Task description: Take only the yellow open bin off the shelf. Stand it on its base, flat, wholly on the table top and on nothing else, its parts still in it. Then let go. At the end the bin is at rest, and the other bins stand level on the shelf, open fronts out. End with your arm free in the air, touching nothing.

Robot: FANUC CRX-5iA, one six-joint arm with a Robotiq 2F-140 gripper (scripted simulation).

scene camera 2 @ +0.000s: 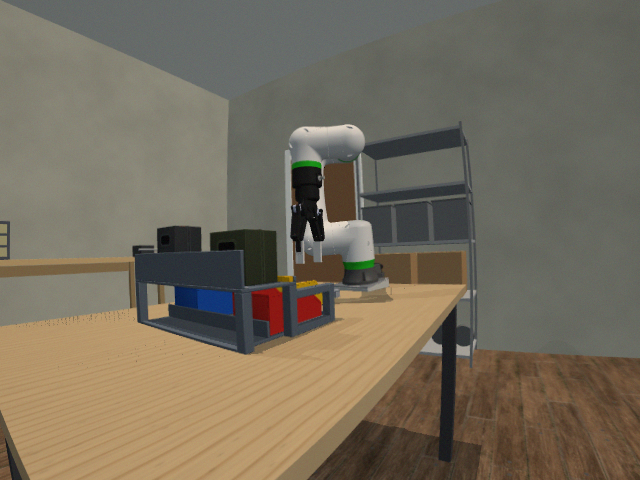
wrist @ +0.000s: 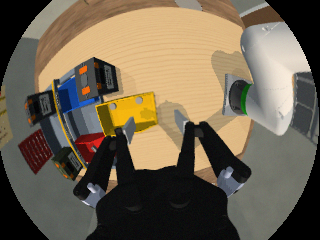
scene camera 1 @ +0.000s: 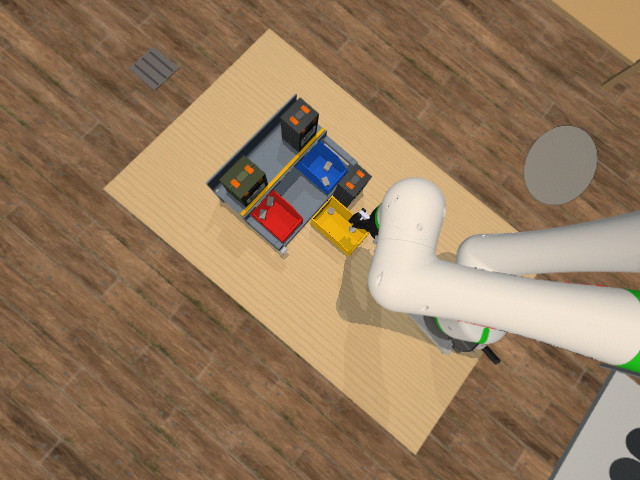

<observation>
black box: scene camera 2; wrist 39,106; scene camera 1
same spot on black box: (scene camera 2: pixel 173 238) = (scene camera 1: pixel 281 123)
</observation>
